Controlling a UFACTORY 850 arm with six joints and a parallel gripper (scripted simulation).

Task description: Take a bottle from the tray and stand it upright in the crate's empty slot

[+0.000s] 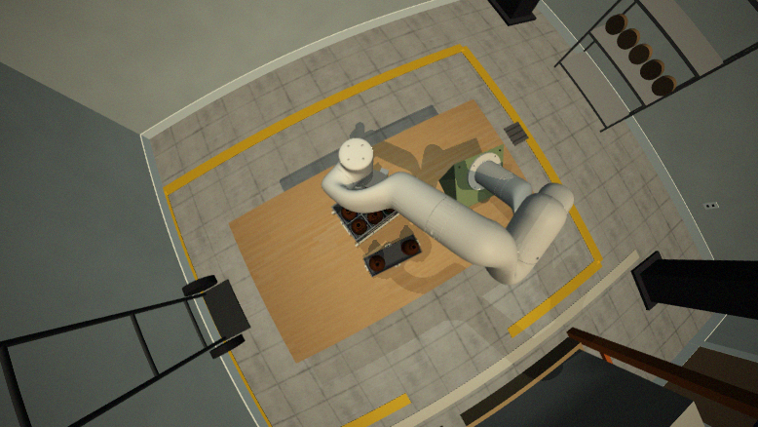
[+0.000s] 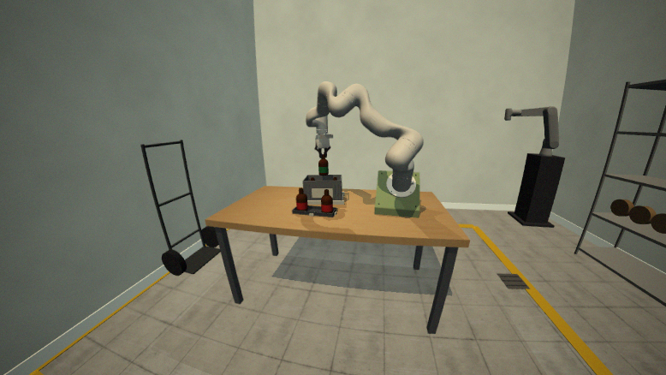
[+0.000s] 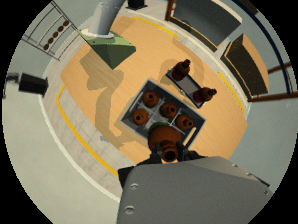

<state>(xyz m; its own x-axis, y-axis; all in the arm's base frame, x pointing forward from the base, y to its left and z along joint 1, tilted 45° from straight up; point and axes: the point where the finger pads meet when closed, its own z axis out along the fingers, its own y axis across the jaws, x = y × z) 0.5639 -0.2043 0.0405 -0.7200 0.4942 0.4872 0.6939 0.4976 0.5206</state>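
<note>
The grey crate lies 25 cm below my hand, 4 cm to the left of it and 1 cm behind it. Round my hand: dark tray 32 cm below, 29 cm to the left, 2 cm behind.
</note>
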